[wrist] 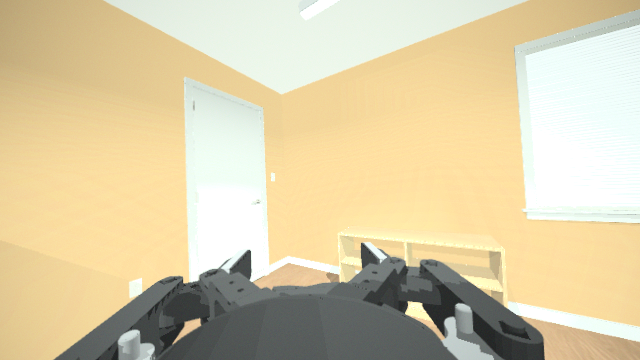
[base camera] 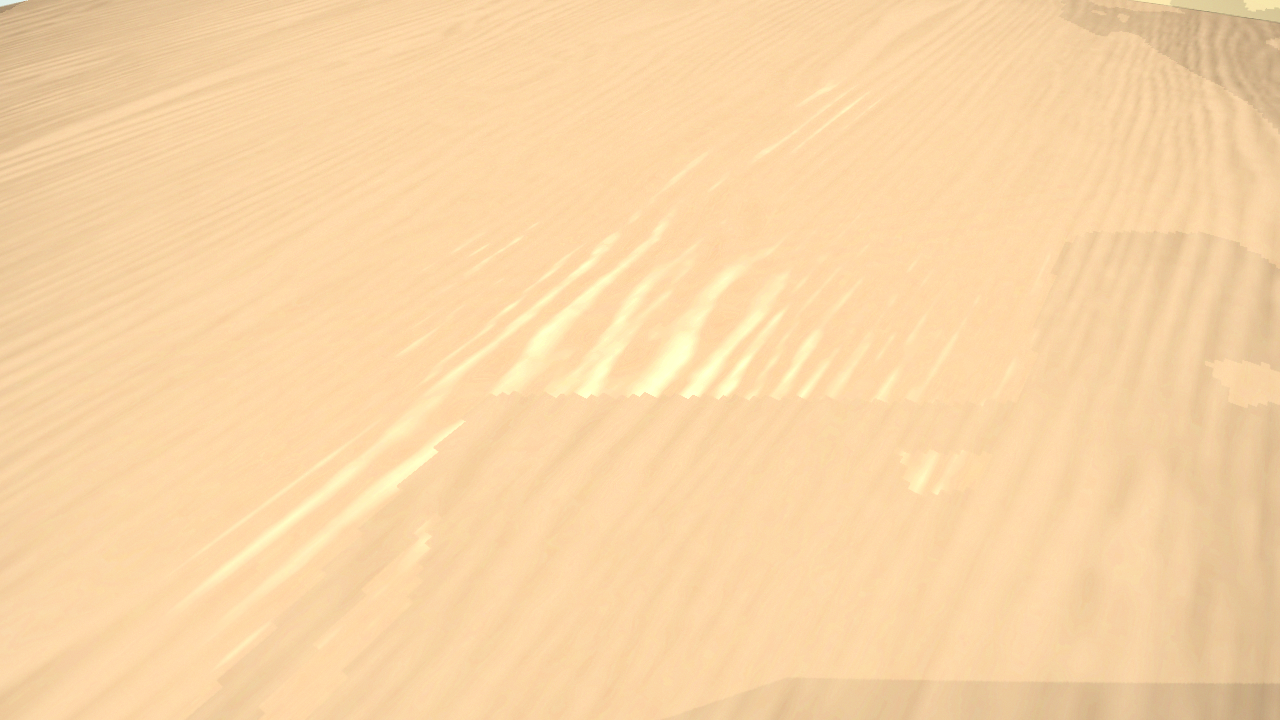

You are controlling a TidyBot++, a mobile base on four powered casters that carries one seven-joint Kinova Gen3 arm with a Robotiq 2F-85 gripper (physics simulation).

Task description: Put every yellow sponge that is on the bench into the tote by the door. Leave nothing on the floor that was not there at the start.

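Places are measured from the arm's base along level axes (x ahead, y left, z up), in centimetres.
Pixels of known places: gripper, fingertip midpoint: (wrist: pixel 307 258).
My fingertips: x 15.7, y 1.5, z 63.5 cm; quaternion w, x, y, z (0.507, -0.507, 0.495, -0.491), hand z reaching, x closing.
Behind a point stands the place of what it marks.
My gripper (wrist: pixel 307 258) {x 15.7, y 1.5, z 63.5 cm} is open, with its two fingertips wide apart in the lower part of the wrist view and no object between them. It points level across the room. The white door (wrist: pixel 230 185) {x 207.8, y 88.6, z 72.6 cm} stands in the left wall, left of the room corner. Yellow sponges, the bench and the tote do not show in either view.
A low light-wood shelf unit (wrist: pixel 420 235) {x 165.2, y -90.0, z 21.3 cm} stands against the far wall, right of the corner. A window (wrist: pixel 585 130) {x 124.0, y -189.0, z 98.4 cm} with a blind is at the right. The base camera shows wood-grain floor (base camera: pixel 626 295) {x 57.5, y 2.2, z -39.7 cm} with shadow patches across its lower part and right side.
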